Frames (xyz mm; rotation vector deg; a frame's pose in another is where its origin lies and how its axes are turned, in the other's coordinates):
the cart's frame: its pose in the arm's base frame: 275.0 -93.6 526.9 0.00 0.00 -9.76
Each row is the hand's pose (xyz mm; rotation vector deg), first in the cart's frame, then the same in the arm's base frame.
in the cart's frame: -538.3 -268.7 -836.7 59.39 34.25 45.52
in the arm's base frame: -301.1 -267.2 -309.8 61.44 28.77 36.95
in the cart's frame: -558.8 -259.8 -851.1 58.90 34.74 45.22
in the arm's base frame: -319.8 -254.9 -324.2 61.00 29.29 36.64
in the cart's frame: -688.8 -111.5 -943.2 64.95 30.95 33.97
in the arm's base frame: -422.7 -86.7 -416.3 66.84 25.12 25.52
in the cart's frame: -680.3 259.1 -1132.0 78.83 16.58 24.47
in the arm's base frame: -351.5 277.1 -605.1 79.54 9.76 16.37
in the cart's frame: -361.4 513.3 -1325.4 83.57 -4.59 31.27
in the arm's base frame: 5.8 473.5 -798.5 82.30 -11.60 23.30
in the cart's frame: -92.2 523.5 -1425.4 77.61 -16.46 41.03
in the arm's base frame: 272.9 438.0 -898.5 75.21 -22.78 32.88
